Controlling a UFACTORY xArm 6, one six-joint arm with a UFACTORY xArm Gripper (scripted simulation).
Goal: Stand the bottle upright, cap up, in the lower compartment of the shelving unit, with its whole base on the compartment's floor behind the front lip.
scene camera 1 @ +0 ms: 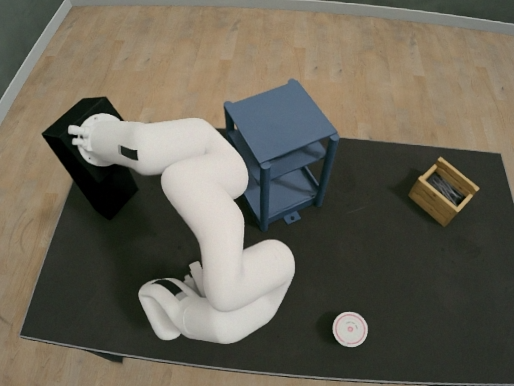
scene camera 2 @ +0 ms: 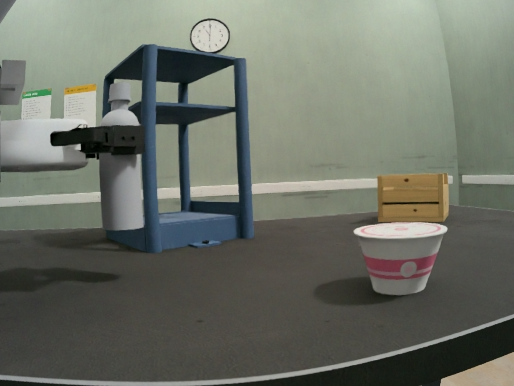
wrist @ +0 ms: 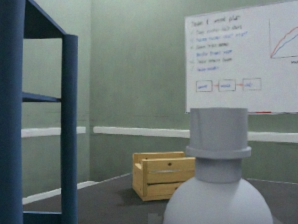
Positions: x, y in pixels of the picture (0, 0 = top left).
wooden crate: scene camera 1; scene camera 2; wrist 149, 184
same spot on wooden crate: (scene camera 2: 393, 205) = (scene camera 1: 420, 196)
